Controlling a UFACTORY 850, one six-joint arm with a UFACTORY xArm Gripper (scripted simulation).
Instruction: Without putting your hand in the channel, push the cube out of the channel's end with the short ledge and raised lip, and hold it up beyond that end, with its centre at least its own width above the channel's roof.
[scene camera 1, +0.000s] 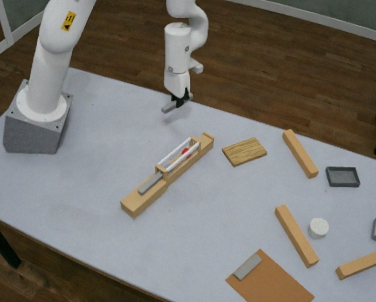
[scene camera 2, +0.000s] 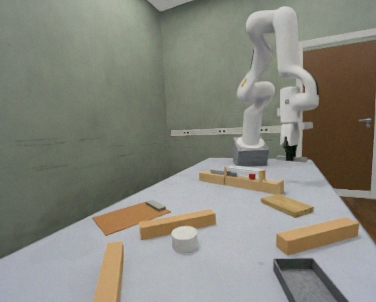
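Note:
The gripper is visible (scene camera 1: 177, 104). A wooden plate (scene camera 1: 251, 149) (scene camera 2: 291, 207) is present in both scene camera 1 and scene camera 2. The scene also contains an orange board (scene camera 2: 118, 220).

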